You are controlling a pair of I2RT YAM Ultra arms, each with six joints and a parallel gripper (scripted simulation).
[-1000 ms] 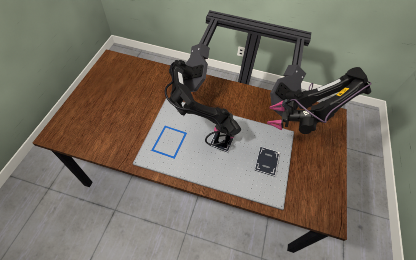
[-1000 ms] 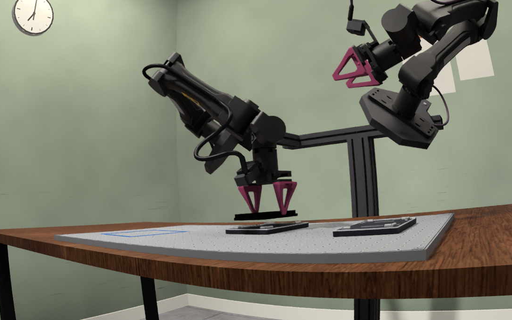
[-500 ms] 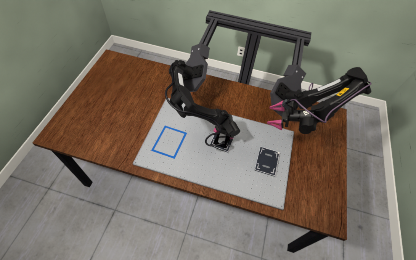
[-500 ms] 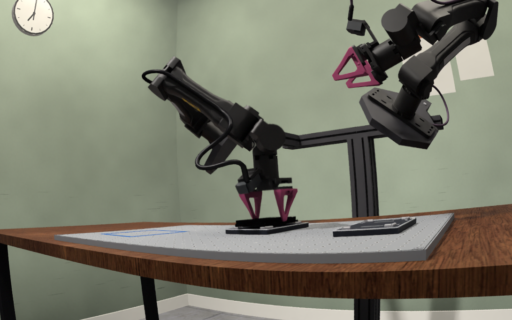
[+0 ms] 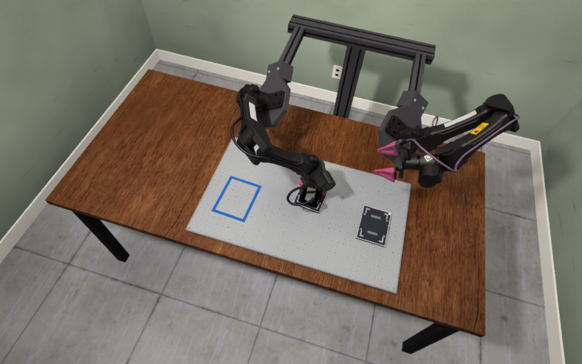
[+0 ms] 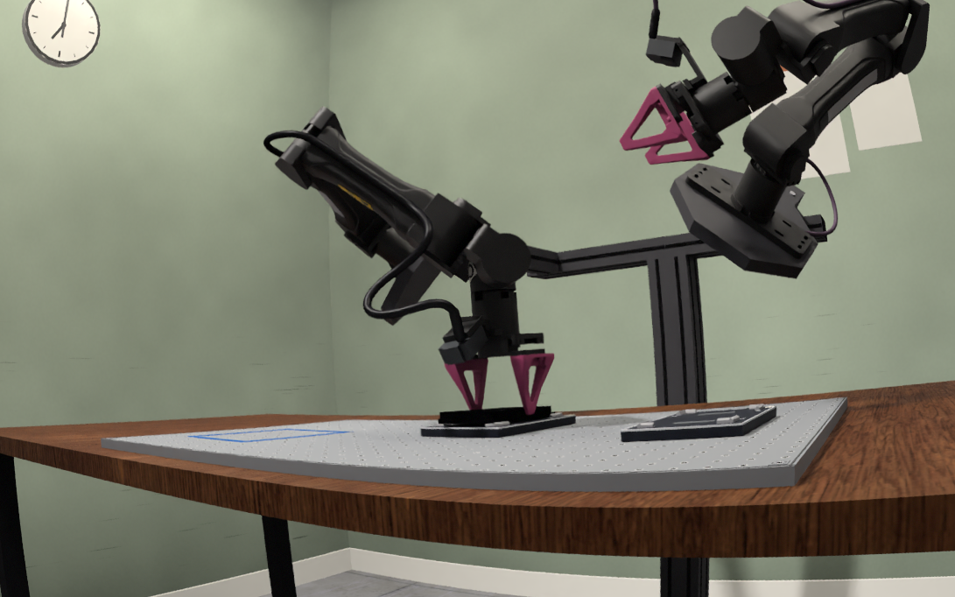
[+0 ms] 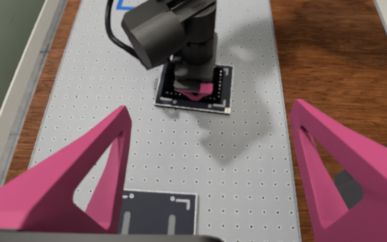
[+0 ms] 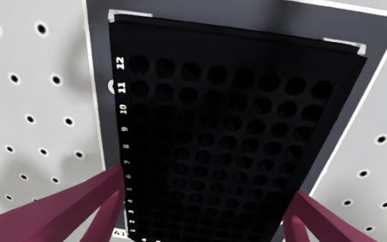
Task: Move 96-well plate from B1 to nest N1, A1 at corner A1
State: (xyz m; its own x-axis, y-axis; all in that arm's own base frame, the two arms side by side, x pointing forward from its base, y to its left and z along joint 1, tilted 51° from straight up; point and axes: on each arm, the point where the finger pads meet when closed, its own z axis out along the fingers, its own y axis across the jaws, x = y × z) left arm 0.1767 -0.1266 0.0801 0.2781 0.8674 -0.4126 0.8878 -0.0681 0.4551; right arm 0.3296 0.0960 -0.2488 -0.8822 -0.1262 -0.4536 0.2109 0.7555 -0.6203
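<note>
Now: the black 96-well plate 300 mm below my left hand, 210 mm to the right of it and 20 mm ahead of it. The rest, counted from my left hand: dark nest: 320 mm below, 90 mm ahead, 70 mm to the left; then A1 label: 310 mm below, 130 mm to the left, 10 mm ahead.
</note>
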